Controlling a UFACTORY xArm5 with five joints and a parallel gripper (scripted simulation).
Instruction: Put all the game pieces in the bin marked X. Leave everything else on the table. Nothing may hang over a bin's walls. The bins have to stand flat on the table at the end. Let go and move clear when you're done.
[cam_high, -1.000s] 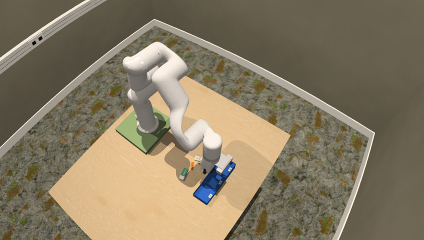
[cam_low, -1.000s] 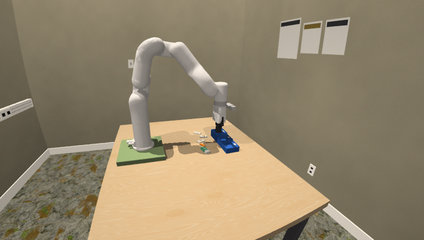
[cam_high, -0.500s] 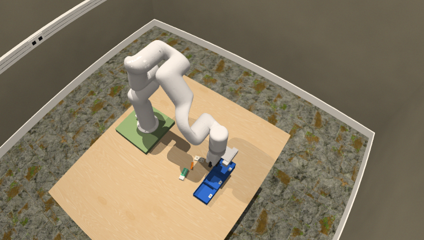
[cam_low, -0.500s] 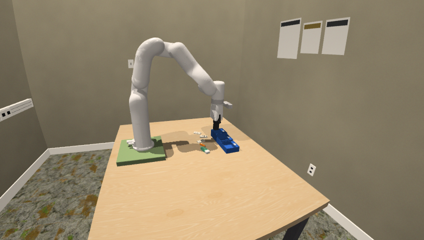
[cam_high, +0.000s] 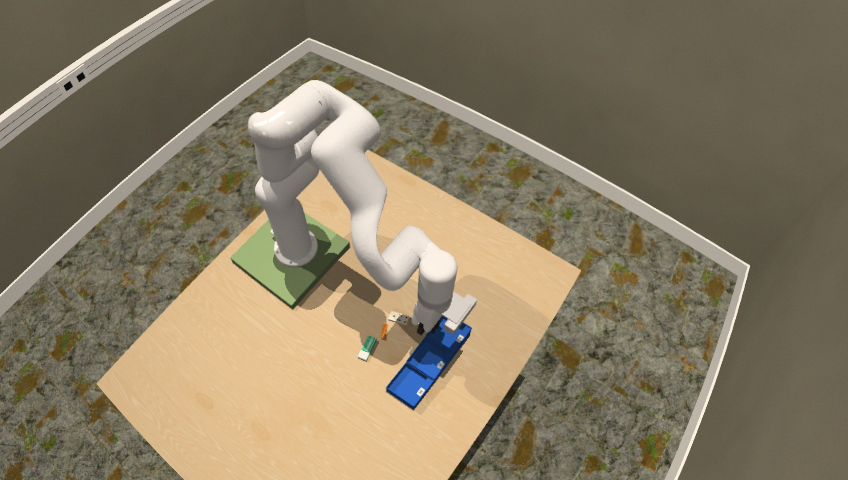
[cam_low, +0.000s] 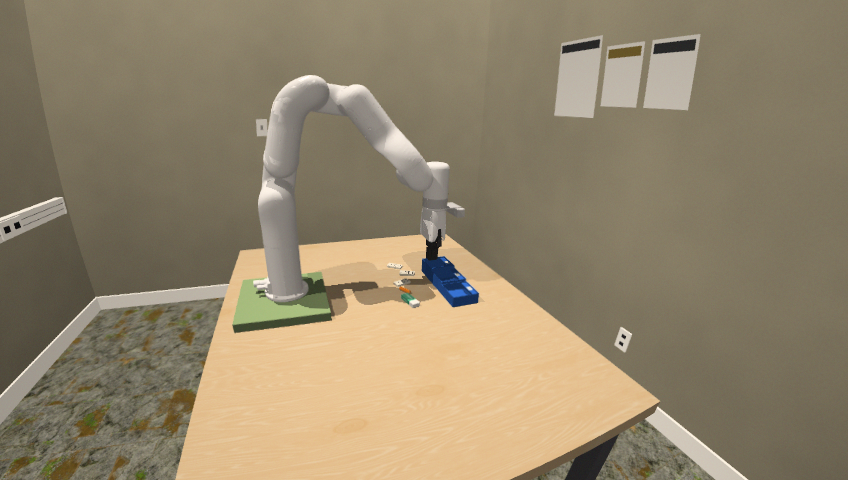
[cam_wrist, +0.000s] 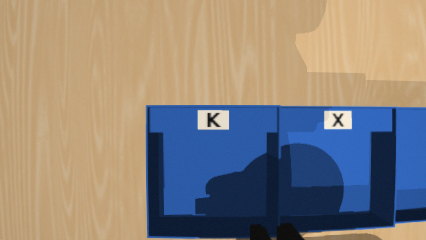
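My hand is 110 mm past the orange battery, 50 mm to the left of it and 90 mm above it. Round my hand: bin 40 mm ahead, 50 mm to the right, 70 mm below; then green-and-white item 110 mm behind, 120 mm to the right, 90 mm below.
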